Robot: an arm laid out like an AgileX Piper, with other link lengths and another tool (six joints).
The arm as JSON. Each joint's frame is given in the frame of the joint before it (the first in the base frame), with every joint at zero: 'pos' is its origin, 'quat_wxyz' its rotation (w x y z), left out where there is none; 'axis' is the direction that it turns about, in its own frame. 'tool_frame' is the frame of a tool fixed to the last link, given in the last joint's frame.
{
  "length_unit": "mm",
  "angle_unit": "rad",
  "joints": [
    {
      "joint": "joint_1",
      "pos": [
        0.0,
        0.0,
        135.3
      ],
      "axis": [
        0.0,
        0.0,
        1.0
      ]
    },
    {
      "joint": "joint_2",
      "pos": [
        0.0,
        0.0,
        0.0
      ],
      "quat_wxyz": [
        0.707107,
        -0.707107,
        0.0,
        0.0
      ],
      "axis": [
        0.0,
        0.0,
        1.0
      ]
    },
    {
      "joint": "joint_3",
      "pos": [
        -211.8,
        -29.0,
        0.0
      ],
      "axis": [
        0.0,
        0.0,
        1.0
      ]
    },
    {
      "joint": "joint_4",
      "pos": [
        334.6,
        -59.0,
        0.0
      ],
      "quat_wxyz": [
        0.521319,
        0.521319,
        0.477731,
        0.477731
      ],
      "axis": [
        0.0,
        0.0,
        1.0
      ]
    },
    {
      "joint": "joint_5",
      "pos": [
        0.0,
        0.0,
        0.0
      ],
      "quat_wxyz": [
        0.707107,
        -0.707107,
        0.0,
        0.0
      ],
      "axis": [
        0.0,
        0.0,
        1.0
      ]
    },
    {
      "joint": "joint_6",
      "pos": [
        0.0,
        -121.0,
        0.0
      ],
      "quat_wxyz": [
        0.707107,
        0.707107,
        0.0,
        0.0
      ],
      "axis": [
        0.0,
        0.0,
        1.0
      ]
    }
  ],
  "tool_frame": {
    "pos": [
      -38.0,
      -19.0,
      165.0
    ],
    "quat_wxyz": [
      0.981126,
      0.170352,
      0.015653,
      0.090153
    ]
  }
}
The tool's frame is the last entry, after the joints.
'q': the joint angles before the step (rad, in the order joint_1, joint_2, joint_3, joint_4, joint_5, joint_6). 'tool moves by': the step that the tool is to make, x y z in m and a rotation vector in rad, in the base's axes. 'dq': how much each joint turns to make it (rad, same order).
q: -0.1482 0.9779 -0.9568 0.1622 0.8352 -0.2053
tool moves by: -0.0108 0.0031 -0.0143 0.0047 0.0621 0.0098
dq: 0.0001 -0.0001 0.0001 -0.0039 0.0629 0.0001
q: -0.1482 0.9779 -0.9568 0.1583 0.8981 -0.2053
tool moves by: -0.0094 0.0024 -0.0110 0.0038 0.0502 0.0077
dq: 0.0000 -0.0001 0.0000 -0.0031 0.0509 0.0000
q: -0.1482 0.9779 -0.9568 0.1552 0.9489 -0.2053
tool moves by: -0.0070 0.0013 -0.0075 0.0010 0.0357 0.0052
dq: 0.0000 0.0001 -0.0001 -0.0040 0.0359 0.0001
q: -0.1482 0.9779 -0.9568 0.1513 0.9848 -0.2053
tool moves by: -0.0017 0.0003 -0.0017 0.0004 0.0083 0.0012
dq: -0.0001 -0.0001 0.0000 -0.0007 0.0085 -0.0001
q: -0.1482 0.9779 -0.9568 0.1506 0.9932 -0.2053
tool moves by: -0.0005 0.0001 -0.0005 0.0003 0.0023 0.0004
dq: -0.0002 -0.0002 0.0002 0.0002 0.0024 -0.0003
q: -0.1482 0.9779 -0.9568 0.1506 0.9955 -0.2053
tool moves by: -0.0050 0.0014 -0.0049 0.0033 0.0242 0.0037
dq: -0.0001 -0.0001 0.0000 0.0000 0.0248 -0.0002
